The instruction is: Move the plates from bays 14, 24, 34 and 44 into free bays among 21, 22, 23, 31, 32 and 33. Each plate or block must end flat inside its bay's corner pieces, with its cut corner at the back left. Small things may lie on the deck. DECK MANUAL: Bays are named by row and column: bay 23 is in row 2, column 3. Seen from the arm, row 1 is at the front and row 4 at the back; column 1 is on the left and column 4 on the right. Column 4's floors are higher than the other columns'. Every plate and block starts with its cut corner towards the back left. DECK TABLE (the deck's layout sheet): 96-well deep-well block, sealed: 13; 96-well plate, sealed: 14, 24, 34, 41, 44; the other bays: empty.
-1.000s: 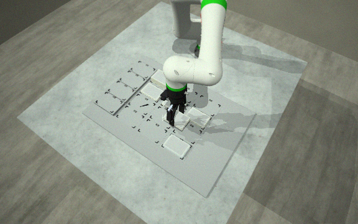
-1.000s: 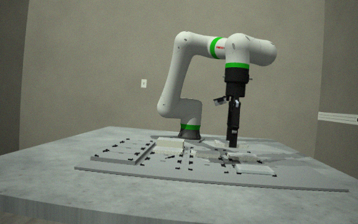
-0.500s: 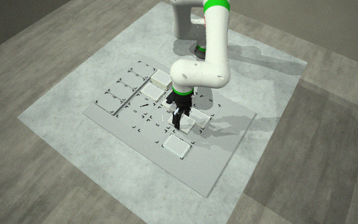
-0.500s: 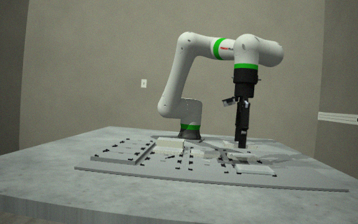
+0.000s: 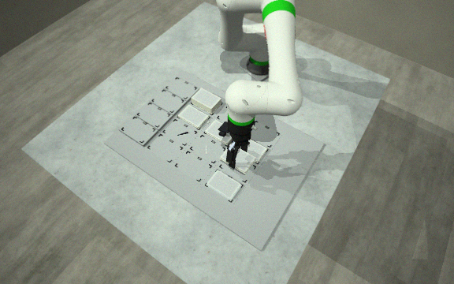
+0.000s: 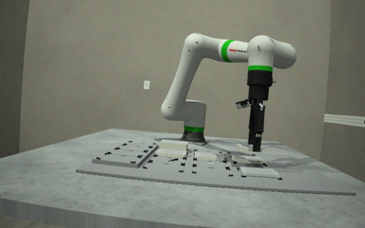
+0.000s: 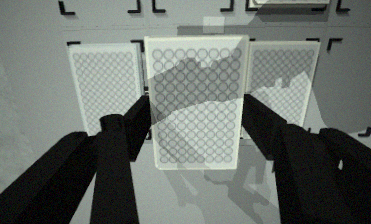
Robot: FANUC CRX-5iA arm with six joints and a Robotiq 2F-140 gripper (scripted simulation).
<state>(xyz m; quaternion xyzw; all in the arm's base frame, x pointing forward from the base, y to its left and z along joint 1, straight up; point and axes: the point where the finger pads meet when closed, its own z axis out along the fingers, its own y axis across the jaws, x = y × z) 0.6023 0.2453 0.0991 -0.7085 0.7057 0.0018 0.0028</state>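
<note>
My hand is 110 mm short of the plate and 90 mm above it. Round my hand: sealed deep-well block (330 mm to the right, 210 mm behind, 80 mm below); then white tip (160 mm to the right, 90 mm below, 10 mm ahead); then thin black stick (310 mm to the right, 90 mm below).
</note>
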